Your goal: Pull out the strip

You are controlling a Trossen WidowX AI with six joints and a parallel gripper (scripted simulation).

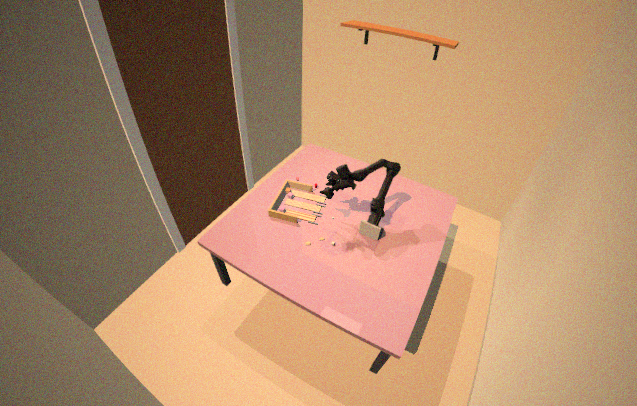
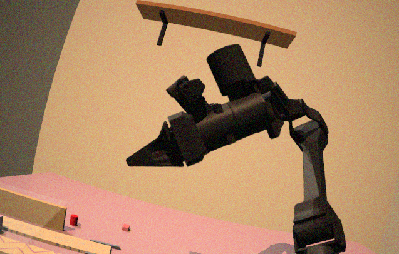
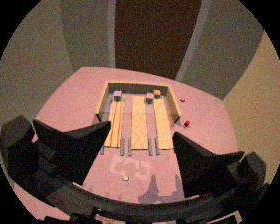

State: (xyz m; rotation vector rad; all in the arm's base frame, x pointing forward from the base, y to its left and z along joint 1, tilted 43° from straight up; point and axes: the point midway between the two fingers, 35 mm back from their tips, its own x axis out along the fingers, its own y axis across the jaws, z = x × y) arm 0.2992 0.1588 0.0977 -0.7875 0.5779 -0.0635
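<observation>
Now: the blue-striped strip 130 mm ahead of my gripper tip, 30 mm to the left of it and 200 mm below it.
</observation>
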